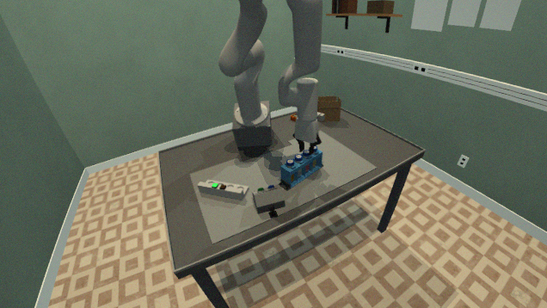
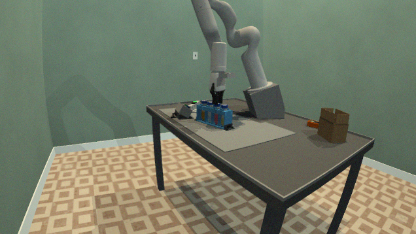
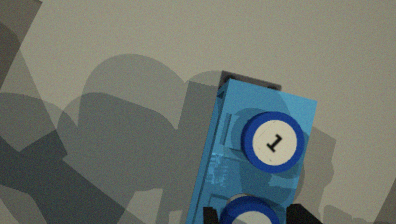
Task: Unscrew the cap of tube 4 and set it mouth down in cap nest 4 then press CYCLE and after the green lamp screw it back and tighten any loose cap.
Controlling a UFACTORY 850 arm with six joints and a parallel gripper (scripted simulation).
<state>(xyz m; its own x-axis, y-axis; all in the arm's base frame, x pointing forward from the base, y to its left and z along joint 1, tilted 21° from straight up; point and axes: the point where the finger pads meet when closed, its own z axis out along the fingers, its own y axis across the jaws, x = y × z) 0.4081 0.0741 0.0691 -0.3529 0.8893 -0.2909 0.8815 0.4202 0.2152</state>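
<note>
The blue cap marked 4 lies 1 cm ahead of my hand, 10 cm to the right of it and 2 cm below it. Also, from my hand: blue key 5 cm ahead, 23 cm to the right, 7 cm below; then green key 4 cm ahead, 27 cm to the right, 7 cm below; then grey key housing 6 cm ahead, 25 cm to the right, 8 cm below.
</note>
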